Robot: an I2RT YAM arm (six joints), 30 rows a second.
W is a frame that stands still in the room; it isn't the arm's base.
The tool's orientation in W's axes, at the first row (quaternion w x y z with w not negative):
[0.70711, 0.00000, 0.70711, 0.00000]
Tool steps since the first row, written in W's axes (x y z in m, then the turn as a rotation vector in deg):
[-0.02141, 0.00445, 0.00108, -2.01, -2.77, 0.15]
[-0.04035, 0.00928, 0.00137, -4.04, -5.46, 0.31]
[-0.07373, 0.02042, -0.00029, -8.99, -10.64, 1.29]
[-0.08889, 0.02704, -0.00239, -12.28, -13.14, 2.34]
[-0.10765, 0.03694, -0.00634, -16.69, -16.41, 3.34]
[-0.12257, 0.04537, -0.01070, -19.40, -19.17, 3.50]
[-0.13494, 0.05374, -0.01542, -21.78, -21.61, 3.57]
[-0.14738, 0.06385, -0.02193, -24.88, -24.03, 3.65]
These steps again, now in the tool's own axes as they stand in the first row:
[-0.00108, 0.00445, -0.02141, -0.15, -2.77, -2.01]
[-0.00137, 0.00928, -0.04035, -0.31, -5.46, -4.04]
[0.00029, 0.02042, -0.07373, -1.29, -10.64, -8.99]
[0.00239, 0.02704, -0.08889, -2.34, -13.14, -12.28]
[0.00634, 0.03694, -0.10765, -3.34, -16.41, -16.69]
[0.01070, 0.04537, -0.12257, -3.50, -19.17, -19.40]
[0.01542, 0.05374, -0.13494, -3.57, -21.61, -21.78]
[0.02193, 0.06385, -0.14738, -3.65, -24.03, -24.88]

